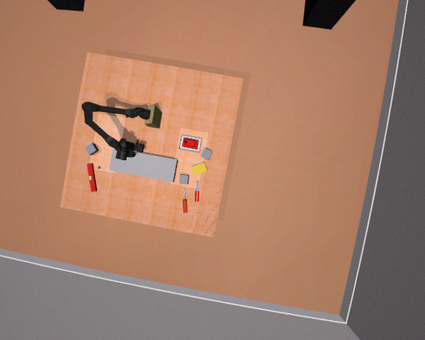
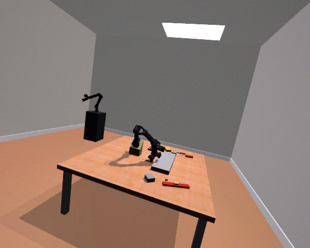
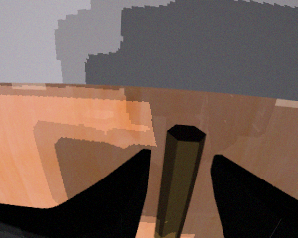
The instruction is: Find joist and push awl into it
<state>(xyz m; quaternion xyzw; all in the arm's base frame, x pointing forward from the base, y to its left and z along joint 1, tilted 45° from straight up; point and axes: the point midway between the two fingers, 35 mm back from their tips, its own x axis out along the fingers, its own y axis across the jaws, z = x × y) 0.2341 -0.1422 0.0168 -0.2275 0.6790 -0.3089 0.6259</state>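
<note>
Right now my gripper tip is 6 cm past the awl. Round my gripper tip: white tray (43 cm to the left, 7 cm behind, 1 cm above); then red stud finder (42 cm to the left, 7 cm behind, 5 cm above); then red level (34 cm to the right, 29 cm ahead, 1 cm above).
</note>
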